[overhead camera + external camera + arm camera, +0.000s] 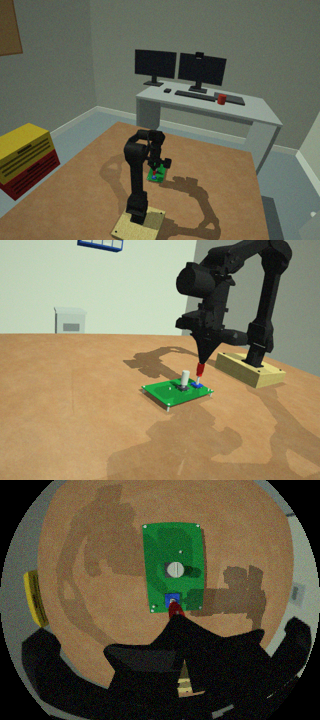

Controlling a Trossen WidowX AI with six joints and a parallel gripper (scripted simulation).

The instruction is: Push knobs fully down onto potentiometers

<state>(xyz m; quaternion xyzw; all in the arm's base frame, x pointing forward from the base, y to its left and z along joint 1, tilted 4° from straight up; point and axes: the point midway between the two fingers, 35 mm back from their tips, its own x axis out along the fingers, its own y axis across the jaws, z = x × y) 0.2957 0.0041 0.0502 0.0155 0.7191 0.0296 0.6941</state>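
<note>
The white knob is 50 mm ahead of my gripper tip and 30 mm below it. Also, from my gripper tip: red knob 10 mm below.
</note>
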